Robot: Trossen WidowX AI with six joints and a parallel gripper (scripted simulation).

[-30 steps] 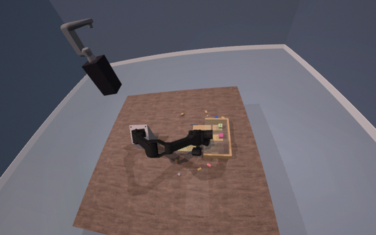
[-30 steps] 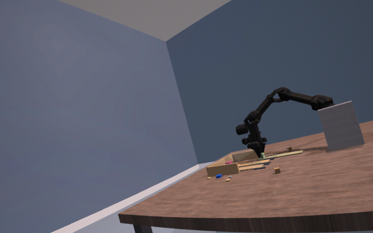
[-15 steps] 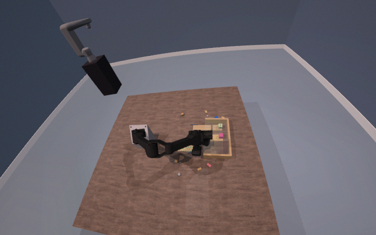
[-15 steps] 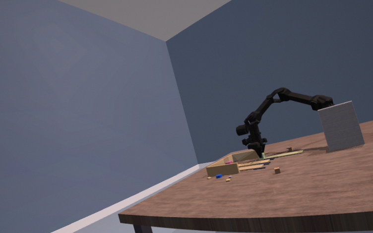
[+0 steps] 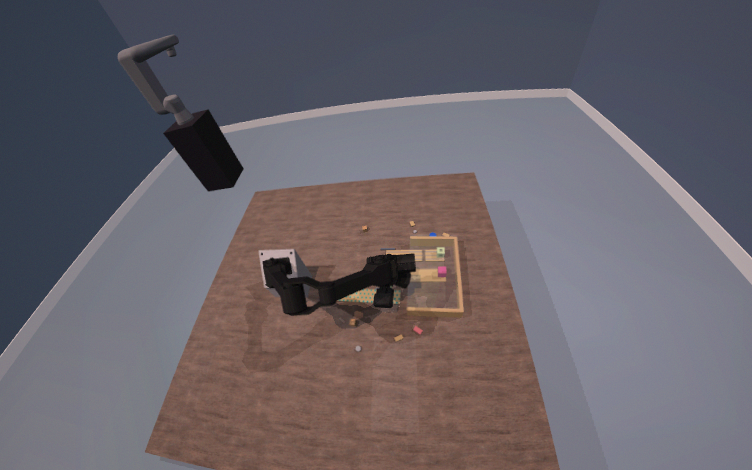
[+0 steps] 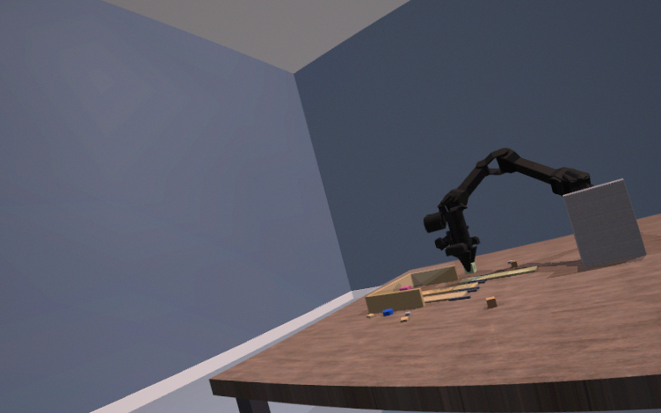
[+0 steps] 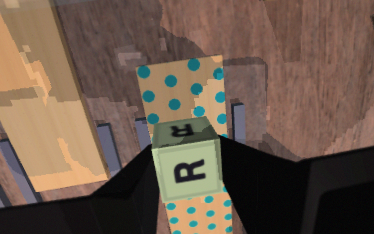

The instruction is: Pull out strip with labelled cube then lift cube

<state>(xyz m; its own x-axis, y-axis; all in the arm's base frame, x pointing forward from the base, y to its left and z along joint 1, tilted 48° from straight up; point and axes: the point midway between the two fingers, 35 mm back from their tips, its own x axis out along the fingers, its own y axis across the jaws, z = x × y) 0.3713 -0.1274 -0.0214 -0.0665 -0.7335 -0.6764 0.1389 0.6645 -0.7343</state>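
Right now the strip is 8 cm behind my gripper tip and 3 cm below it.
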